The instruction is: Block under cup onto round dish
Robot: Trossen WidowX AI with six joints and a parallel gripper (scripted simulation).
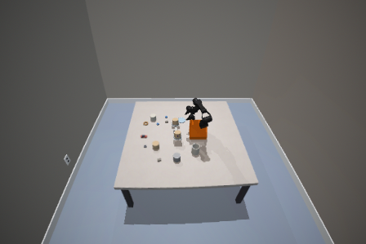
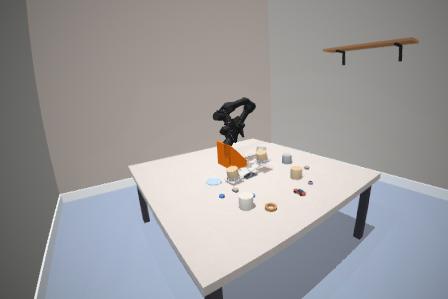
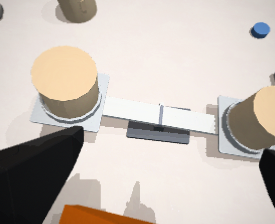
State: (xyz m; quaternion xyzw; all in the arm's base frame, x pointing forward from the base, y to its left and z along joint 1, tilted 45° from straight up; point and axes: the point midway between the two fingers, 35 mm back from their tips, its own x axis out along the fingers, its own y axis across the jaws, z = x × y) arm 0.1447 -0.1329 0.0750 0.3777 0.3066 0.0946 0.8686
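Right now the teal block is 90 mm ahead of my gripper tip, 140 mm to the right of it and 190 mm below it. The rest, counted from my gripper tip: small balance 100 mm ahead, 10 mm to the right, 200 mm below; then grey cup 130 mm ahead, 350 mm to the left, 200 mm below; then pale blue round dish 220 mm to the right, 230 mm below.
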